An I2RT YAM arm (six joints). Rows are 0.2 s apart.
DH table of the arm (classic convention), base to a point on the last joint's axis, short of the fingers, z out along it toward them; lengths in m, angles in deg. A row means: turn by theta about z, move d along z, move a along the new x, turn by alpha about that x. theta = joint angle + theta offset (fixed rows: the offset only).
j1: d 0.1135, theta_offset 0, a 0.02, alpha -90
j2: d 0, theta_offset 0, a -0.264, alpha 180
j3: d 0, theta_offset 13.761, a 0.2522, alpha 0
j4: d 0, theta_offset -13.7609, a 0.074, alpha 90
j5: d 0, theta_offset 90, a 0, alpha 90
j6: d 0.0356, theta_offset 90, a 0, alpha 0
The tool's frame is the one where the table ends.
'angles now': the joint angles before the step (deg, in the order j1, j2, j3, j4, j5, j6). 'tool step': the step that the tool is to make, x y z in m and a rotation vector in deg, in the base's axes. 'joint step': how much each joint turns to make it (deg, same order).
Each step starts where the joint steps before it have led.
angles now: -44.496, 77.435, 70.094, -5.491, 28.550, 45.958
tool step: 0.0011, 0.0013, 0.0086, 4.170, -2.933, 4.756
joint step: -0.317, 0.309, 3.367, -5.639, -6.149, 4.028
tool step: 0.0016, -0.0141, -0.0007, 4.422, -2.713, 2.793
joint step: -2.192, 2.676, 3.088, -2.889, -6.217, 3.587
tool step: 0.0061, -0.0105, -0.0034, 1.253, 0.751, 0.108
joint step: -0.526, 2.692, 2.108, -0.868, -0.696, 0.084
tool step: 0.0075, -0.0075, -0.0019, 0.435, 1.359, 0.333
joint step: 0.077, 2.412, 2.143, -0.761, -0.001, -0.781
